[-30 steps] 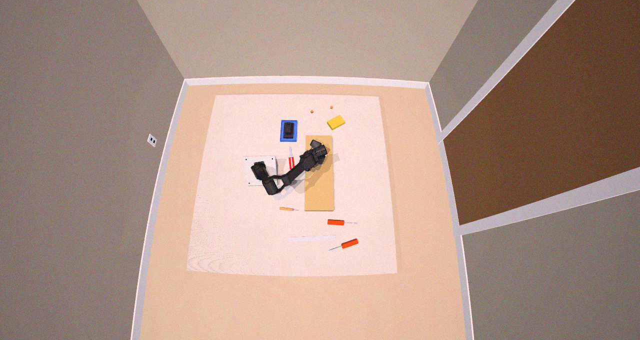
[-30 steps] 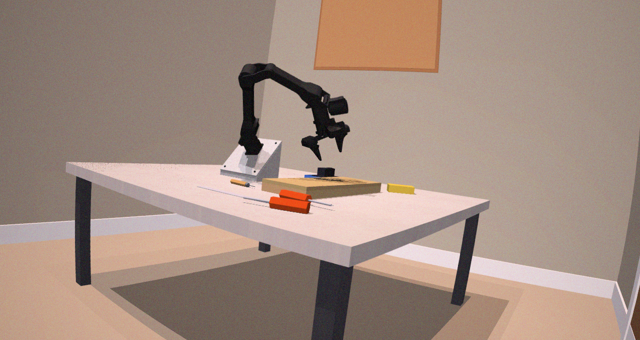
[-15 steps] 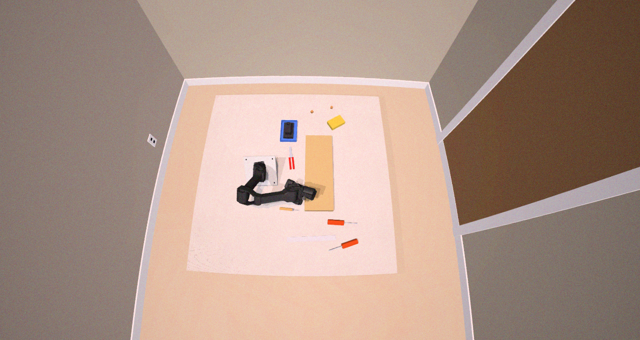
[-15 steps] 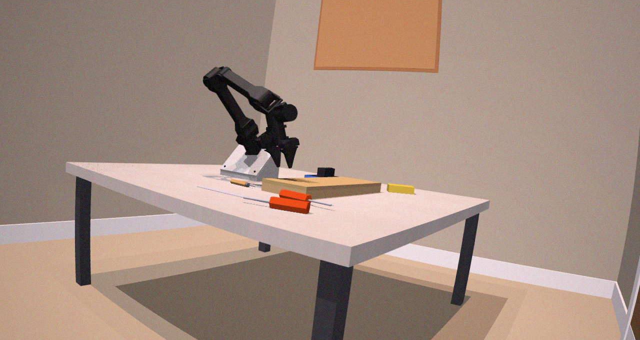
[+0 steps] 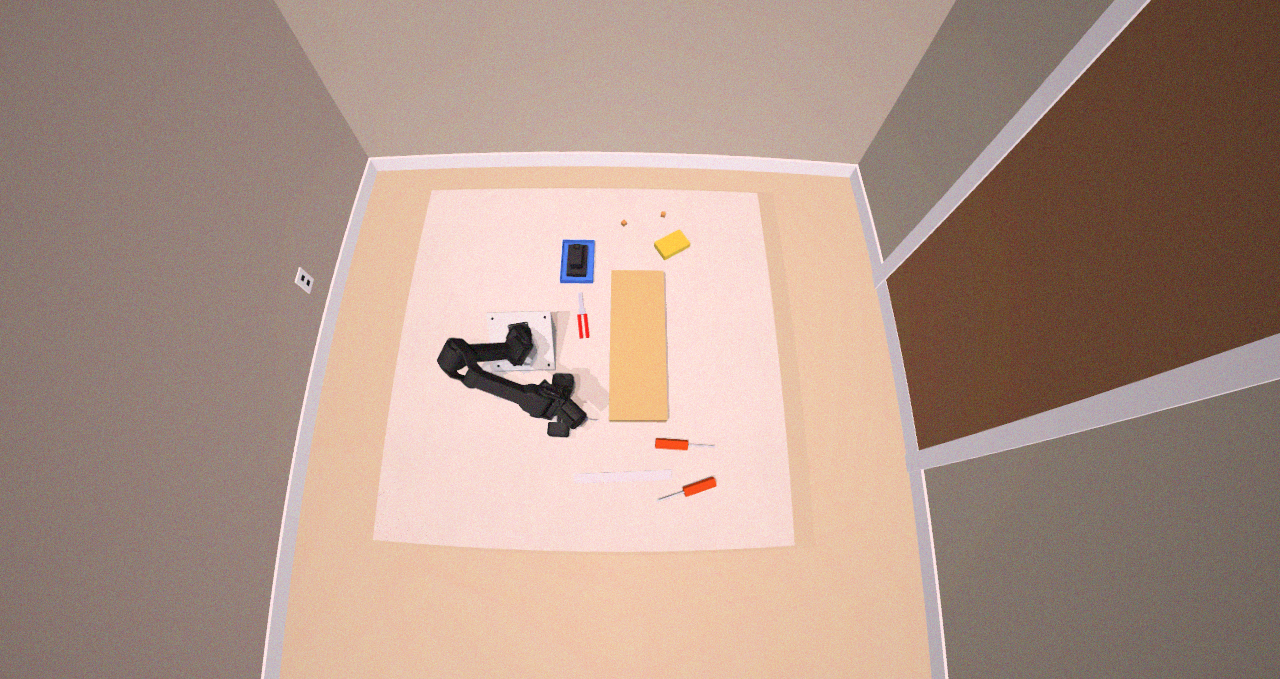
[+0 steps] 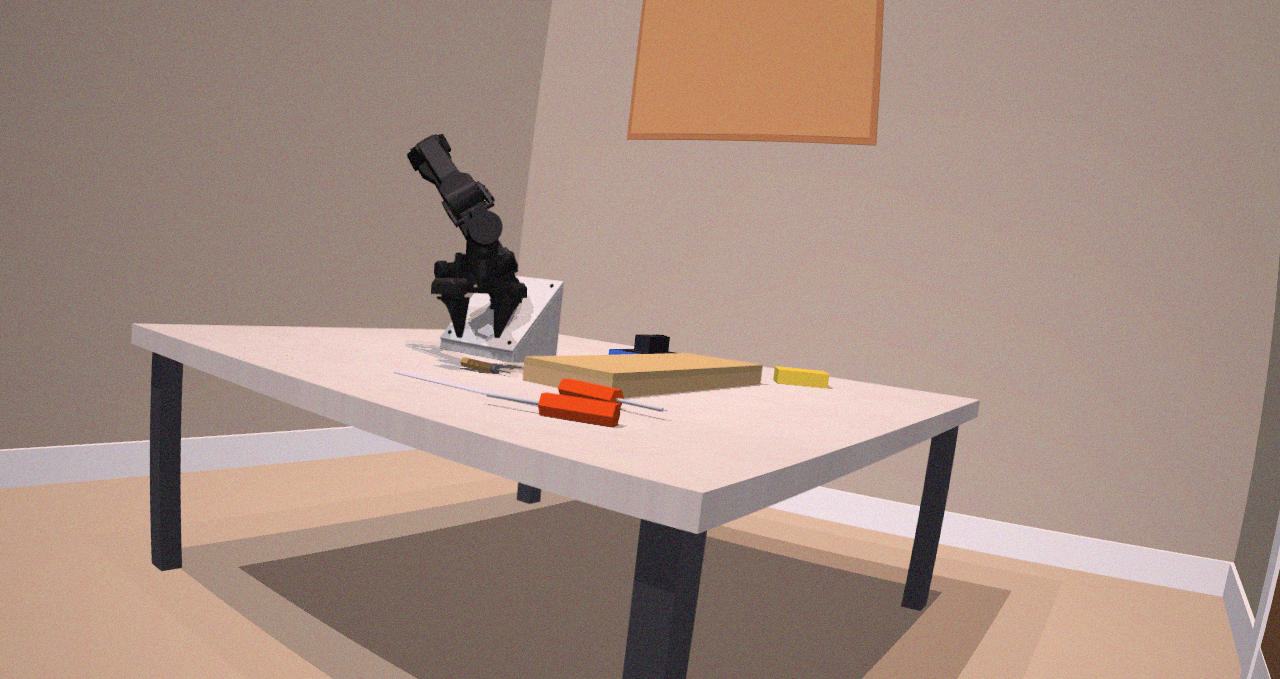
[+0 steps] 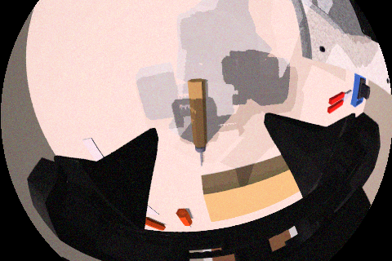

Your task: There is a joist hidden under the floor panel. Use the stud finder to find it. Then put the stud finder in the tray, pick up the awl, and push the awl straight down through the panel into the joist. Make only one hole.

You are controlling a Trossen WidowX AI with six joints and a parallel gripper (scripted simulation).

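Now: the awl 50 mm ahead of my gripper tip, 20 mm to the right of it and 50 mm below it. Also, from my gripper tip: black stud finder 90 mm ahead, 560 mm to the left; then blue tray 90 mm ahead, 540 mm to the left, 40 mm below; then thin white strip 150 mm ahead, 220 mm to the right, 50 mm below.
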